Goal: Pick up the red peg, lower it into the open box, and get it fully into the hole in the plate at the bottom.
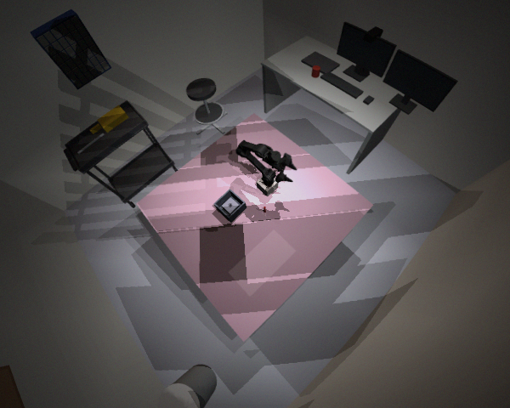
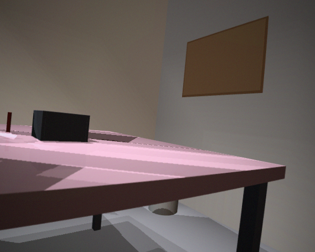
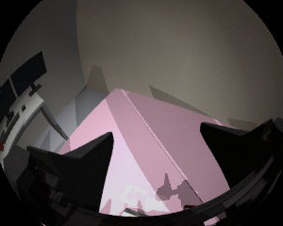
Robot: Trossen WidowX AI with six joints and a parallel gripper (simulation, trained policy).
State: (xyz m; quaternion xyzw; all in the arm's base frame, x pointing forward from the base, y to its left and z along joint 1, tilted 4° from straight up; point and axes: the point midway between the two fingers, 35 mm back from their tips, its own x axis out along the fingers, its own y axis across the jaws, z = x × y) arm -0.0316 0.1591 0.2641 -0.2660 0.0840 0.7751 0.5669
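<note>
Right now my gripper tip is 19 cm short of the red peg, 8 cm to the left of it and 30 cm above it. The rest, counted from my gripper tip: dark box: 33 cm ahead, 29 cm to the right, 31 cm below; then light plate: 33 cm ahead, 29 cm to the right, 29 cm below.
</note>
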